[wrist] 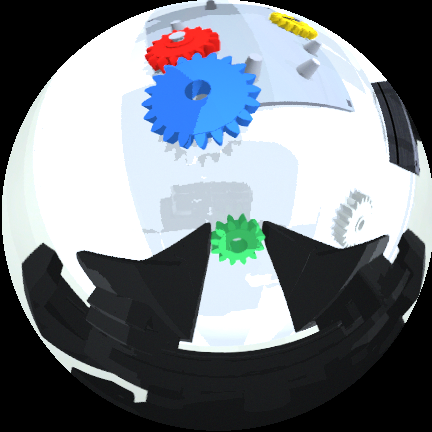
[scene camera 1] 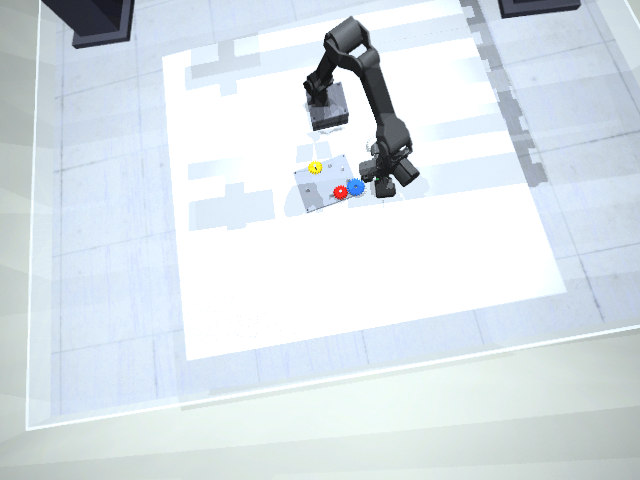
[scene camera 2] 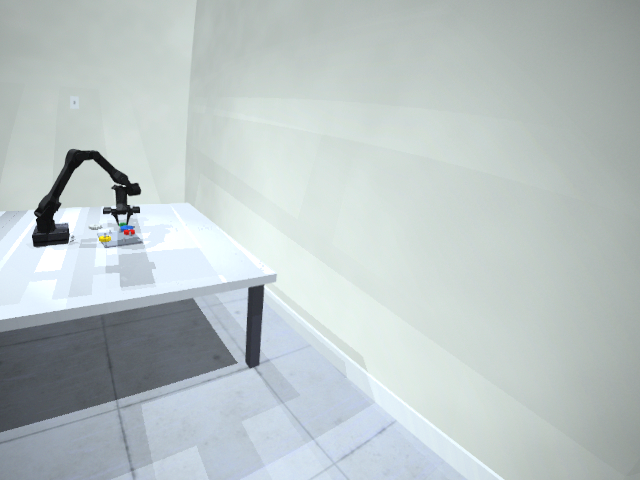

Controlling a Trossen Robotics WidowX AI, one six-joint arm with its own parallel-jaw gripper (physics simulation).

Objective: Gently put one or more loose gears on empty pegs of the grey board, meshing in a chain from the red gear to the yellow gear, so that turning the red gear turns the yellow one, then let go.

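Seen in the pictures: gripper, fingertip midpoint: [wrist: 236, 227] [scene camera 1: 378, 180] [scene camera 2: 122, 225]; arm's base, link origin: [scene camera 1: 319, 98] [scene camera 2: 46, 230].
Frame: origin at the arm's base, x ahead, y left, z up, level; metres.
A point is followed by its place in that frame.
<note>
The grey board [scene camera 1: 321, 199] @[x 0.379, y -0.014, z -0.048 m] [wrist: 290, 91] @[x 0.284, y 0.097, z -0.048 m] carries the red gear [scene camera 1: 337, 194] @[x 0.370, y 0.046, z -0.033 m] [scene camera 2: 129, 232] [wrist: 202, 42] and the yellow gear [scene camera 1: 311, 169] @[x 0.264, y -0.046, z -0.033 m] [scene camera 2: 104, 239] @[x 0.254, y -0.055, z -0.036 m] [wrist: 300, 29] on pegs. Bare pegs include one [wrist: 309, 68] near an edge and another [wrist: 254, 65] beside the blue gear. The blue gear [scene camera 1: 351, 189] @[x 0.356, y 0.097, z -0.031 m] [scene camera 2: 127, 227] @[x 0.350, y 0.099, z -0.029 m] [wrist: 220, 105] @[x 0.333, y 0.124, z -0.031 m] lies at the board's edge beside the red gear and overlaps it in the wrist view. My gripper [scene camera 2: 123, 224] @[x 0.322, y 0.201, z -0.049 m] [wrist: 236, 227] @[x 0.322, y 0.201, z -0.049 m] is shut on the green gear [wrist: 222, 240] @[x 0.332, y 0.206, z -0.038 m], with a fingertip at each side of its teeth. Scene camera 1 mostly hides the green gear.
A loose white gear [scene camera 1: 371, 144] @[x 0.180, y 0.184, z -0.042 m] [scene camera 2: 95, 227] @[x 0.187, y 0.174, z -0.046 m] [wrist: 347, 227] @[x 0.206, y 0.201, z -0.041 m] lies off the board, on the arm-base side of the gripper. The arm's base [scene camera 1: 329, 109] @[x 0.050, y 0.035, z 0.002 m] [scene camera 2: 50, 235] @[x 0.027, y -0.045, z -0.010 m] [wrist: 397, 127] stands behind the board. The white table [scene camera 2: 206, 268] @[x 0.666, y -0.414, z -0.056 m] holds everything.
</note>
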